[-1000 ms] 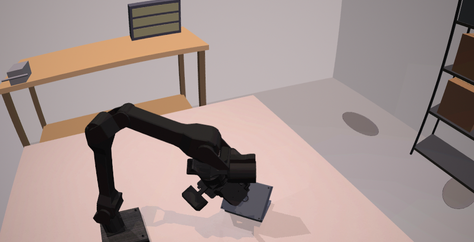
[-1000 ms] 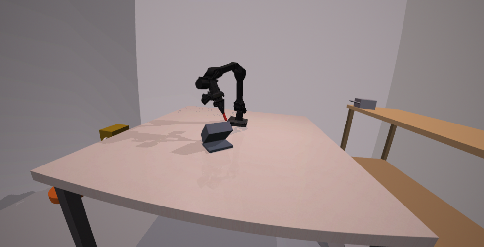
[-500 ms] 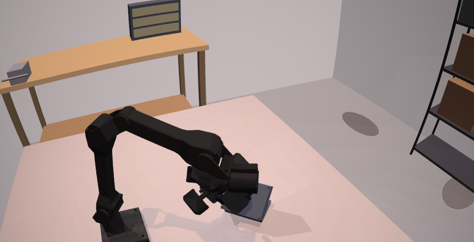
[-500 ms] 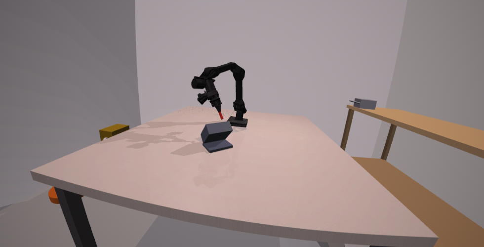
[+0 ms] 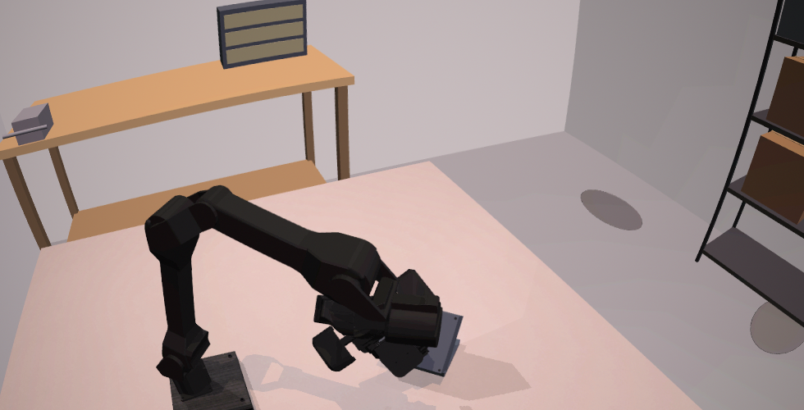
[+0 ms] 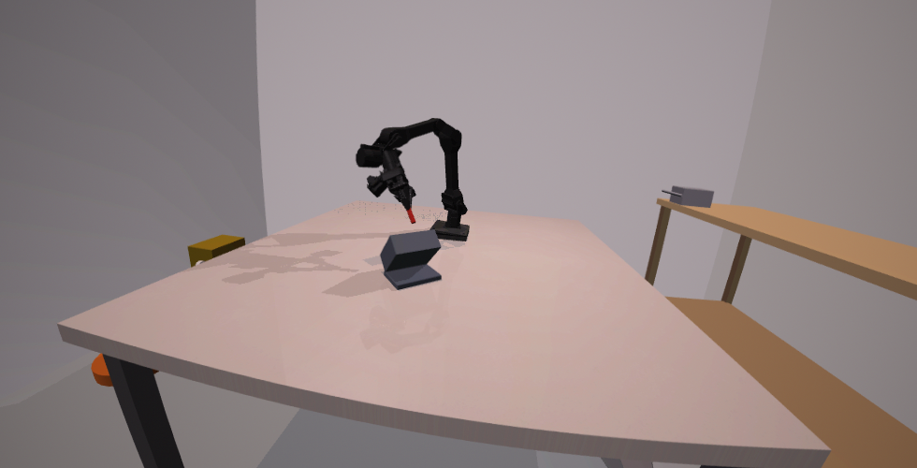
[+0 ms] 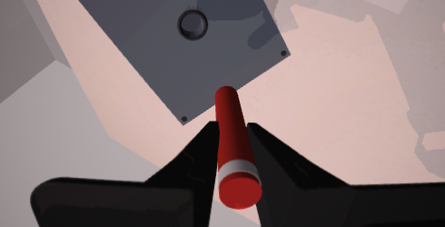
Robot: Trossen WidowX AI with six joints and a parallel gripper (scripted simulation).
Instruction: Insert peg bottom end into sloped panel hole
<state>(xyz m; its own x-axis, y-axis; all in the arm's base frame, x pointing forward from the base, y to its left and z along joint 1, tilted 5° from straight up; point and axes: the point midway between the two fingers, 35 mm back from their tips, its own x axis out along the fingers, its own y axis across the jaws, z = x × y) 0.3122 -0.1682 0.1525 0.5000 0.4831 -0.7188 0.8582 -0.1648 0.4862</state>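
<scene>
My gripper tip is 9 cm short of the grey sloped panel, 2 cm to the right of it and 9 cm above it. From my gripper tip the other things lie so: red round peg: 1 cm behind, 1 cm to the right, 1 cm above.
</scene>
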